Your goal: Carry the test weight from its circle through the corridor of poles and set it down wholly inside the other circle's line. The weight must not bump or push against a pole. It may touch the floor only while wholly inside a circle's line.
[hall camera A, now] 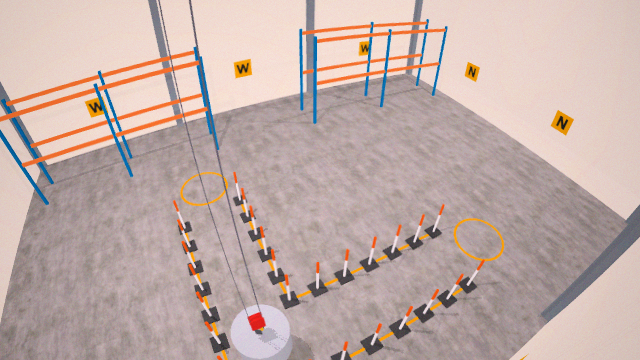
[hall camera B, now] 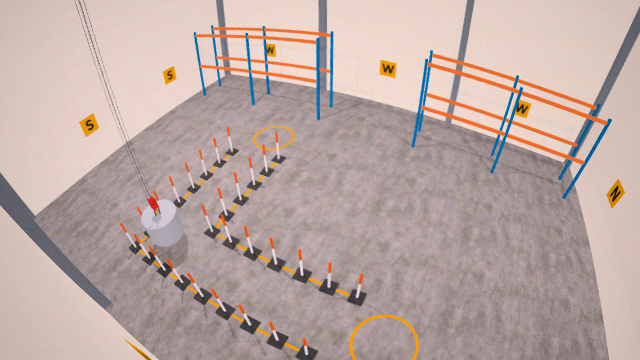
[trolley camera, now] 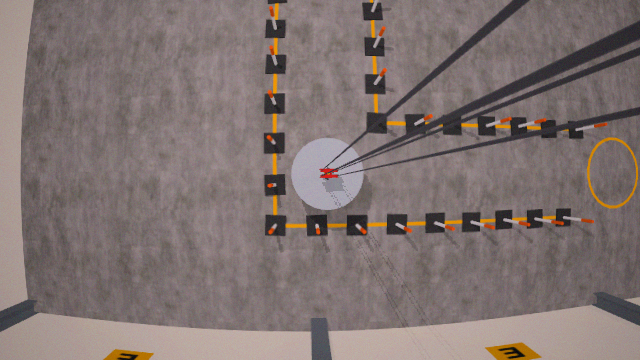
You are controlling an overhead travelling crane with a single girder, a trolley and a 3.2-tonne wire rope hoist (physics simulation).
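The test weight [hall camera A: 261, 347] [hall camera B: 167, 231] [trolley camera: 307, 185], a pale grey cylinder, hangs upright from the red hook block [hall camera A: 257, 321] [hall camera B: 153, 204] [trolley camera: 328, 173], my gripper, which is shut on it. Its shadow shows on the floor beside it, so it hangs low above the floor. It is inside the corridor's bend, between the inner corner pole [hall camera A: 288, 291] [hall camera B: 206, 216] and the outer corner pole [trolley camera: 272, 228]. In the trolley view narrow gaps show between it and the nearest poles. One orange circle [hall camera A: 181, 190] [hall camera B: 254, 139] lies at the far corridor end, another [hall camera A: 454, 233] [hall camera B: 384, 315] [trolley camera: 587, 173] at the other end.
Rows of orange-and-white poles on black bases, joined by orange lines, border both corridor legs. Two blue-and-orange racks, one [hall camera A: 208, 100] [hall camera B: 318, 100] and another [hall camera A: 315, 100] [hall camera B: 416, 126], stand along the W wall. A grey wall column [trolley camera: 320, 340] stands below the bend in the trolley view.
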